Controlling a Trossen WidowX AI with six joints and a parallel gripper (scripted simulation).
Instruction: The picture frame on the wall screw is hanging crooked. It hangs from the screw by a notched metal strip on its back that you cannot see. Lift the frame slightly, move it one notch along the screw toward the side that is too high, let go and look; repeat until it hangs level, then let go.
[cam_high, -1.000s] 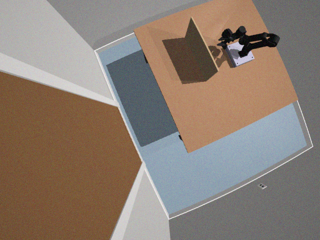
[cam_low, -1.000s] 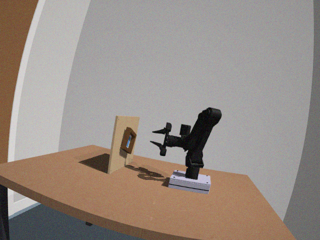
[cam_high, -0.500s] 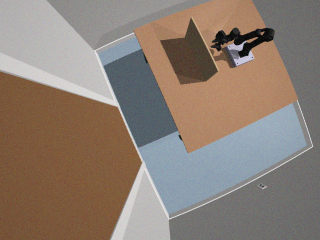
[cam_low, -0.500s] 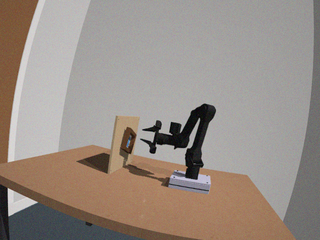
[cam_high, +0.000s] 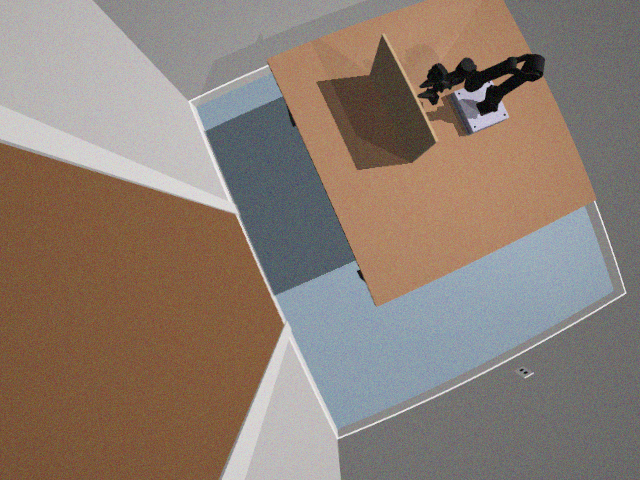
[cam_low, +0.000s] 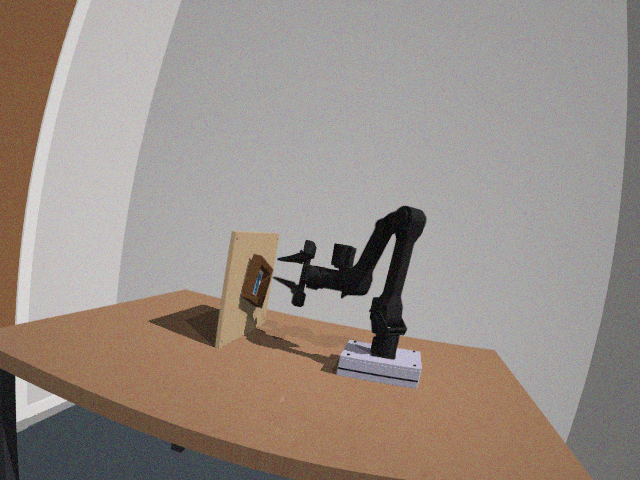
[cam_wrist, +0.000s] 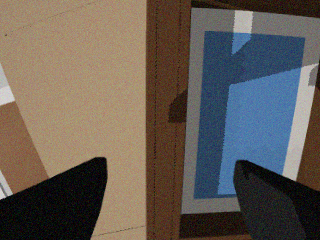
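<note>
My gripper tip is 5 cm short of the picture frame, 1 cm to the right of it and 5 cm above it. Also, from my gripper tip: wall panel (6 cm ahead, 6 cm below).
</note>
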